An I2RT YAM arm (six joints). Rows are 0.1 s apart.
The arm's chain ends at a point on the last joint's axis. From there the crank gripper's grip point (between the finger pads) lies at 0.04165 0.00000 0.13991 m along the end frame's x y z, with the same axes.
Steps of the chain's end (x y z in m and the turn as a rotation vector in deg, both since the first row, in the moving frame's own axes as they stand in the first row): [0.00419 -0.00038 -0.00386 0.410 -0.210 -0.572]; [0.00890 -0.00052 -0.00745 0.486 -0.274 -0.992]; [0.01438 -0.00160 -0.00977 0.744 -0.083 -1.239]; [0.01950 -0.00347 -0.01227 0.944 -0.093 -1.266]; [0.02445 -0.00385 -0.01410 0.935 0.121 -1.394]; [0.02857 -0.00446 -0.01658 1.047 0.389 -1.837]
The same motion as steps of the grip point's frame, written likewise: [0.00367 -0.00179 -0.00371 0.410 -0.210 -0.572]; [0.00821 -0.00242 -0.00726 0.486 -0.274 -0.992]; [0.01415 -0.00432 -0.00973 0.744 -0.083 -1.239]; [0.01924 -0.00669 -0.01223 0.944 -0.093 -1.266]; [0.02471 -0.00715 -0.01422 0.935 0.121 -1.394]; [0.02946 -0.00836 -0.01690 1.047 0.389 -1.837]
